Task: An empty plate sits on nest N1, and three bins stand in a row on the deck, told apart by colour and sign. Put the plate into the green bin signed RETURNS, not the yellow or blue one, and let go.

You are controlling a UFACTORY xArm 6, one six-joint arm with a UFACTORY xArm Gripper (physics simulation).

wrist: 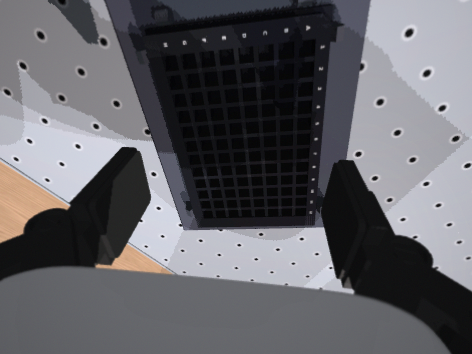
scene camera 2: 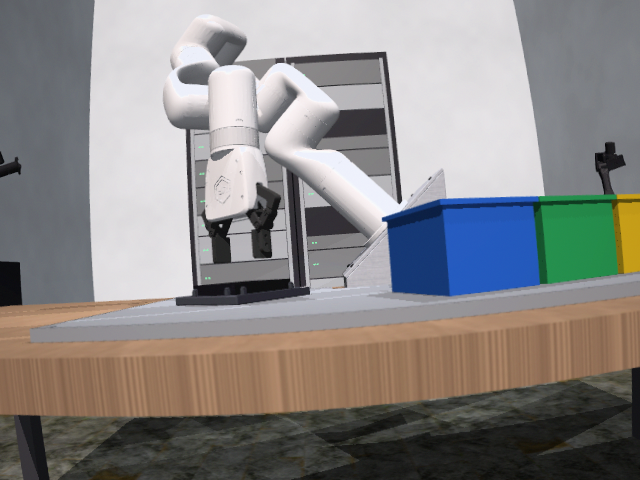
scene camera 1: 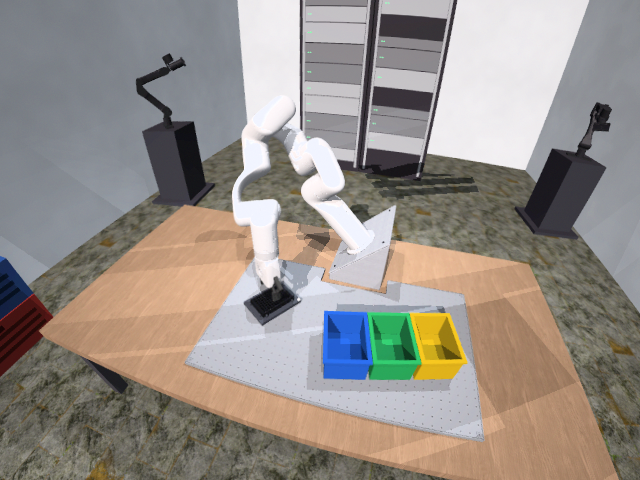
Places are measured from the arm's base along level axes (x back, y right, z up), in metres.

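Pixels of known places: gripper, fingertip midpoint: (wrist: 234, 179) (scene camera 2: 241, 260) (scene camera 1: 271, 291); arm's base at its link origin: (scene camera 1: 361, 243).
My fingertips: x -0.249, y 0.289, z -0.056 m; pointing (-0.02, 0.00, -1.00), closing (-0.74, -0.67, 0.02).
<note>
For each thing: its top centre in the pictures, then the offset to it from my fingertips. "spot": a spot on its surface instead. Level surfaces: height alone.
- black gridded plate at its top centre: (wrist: 246, 150) (scene camera 2: 243, 282) (scene camera 1: 271, 298) dz -0.031, dx -0.004, dy -0.001 m
- yellow bin at a spot on its surface: (scene camera 2: 629, 237) (scene camera 1: 423, 372) spot: dz -0.013, dx -0.219, dy -0.489 m
- perforated grey deck at its surface level: dz -0.057 m
The black gridded plate (scene camera 1: 265, 304) (scene camera 2: 268, 285) (wrist: 245, 125) lies flat in the dark nest (scene camera 1: 264, 320) (scene camera 2: 206, 299) (wrist: 351, 75) at the deck's left. My gripper (scene camera 1: 275, 293) (scene camera 2: 241, 255) (wrist: 234, 179) points down above the plate. Its fingers are wide apart with nothing between them; a gap shows below the tips in scene camera 2. The green bin (scene camera 1: 392, 370) (scene camera 2: 576, 242) stands between the blue bin (scene camera 1: 346, 370) (scene camera 2: 491, 253) and the yellow bin (scene camera 1: 433, 370) (scene camera 2: 629, 237). All three insides look empty. The bin signs are not readable.
The perforated grey deck (scene camera 1: 248, 356) (scene camera 2: 330, 311) (wrist: 395, 115) lies on the wooden table (scene camera 1: 134, 304) (scene camera 2: 310, 382). The slanted arm mount (scene camera 1: 364, 270) stands behind the deck, between nest and bins. The blue bin is the nearest to the nest, and the bin walls stand higher than the plate.
</note>
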